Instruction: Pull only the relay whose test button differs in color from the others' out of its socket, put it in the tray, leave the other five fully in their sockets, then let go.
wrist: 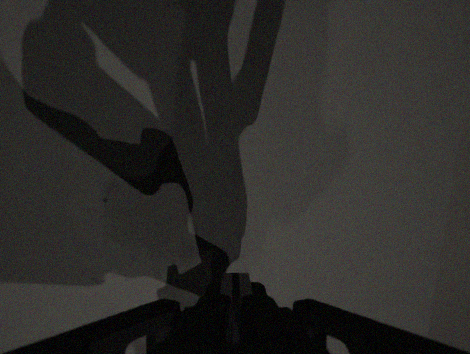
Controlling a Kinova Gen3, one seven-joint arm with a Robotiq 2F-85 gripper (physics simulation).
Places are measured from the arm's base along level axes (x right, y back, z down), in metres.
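Pixels of known places: gripper, fingertip midpoint: (235, 292).
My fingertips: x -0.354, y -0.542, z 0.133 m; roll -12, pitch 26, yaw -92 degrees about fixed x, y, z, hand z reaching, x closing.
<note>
Behind a point stands the place of what it marks.
My gripper (235, 292) {x -0.354, y -0.542, z 0.133 m} is at the bottom middle of the wrist view. Its two fingertips are together, with a thin dark line between them, and no relay can be made out between them. The picture is very dark and grainy. The relays, their test buttons, their sockets and the tray cannot be made out in this view. The dark gripper body and fingers hide what lies behind them at the bottom edge.
A dull grey table top (350, 200) {x -0.393, y -0.628, z 0.143 m} lies beyond the gripper. Overlapping dark shadows, shaped like an arm and gripper, fall across its left and middle parts and run down toward the fingertips.
</note>
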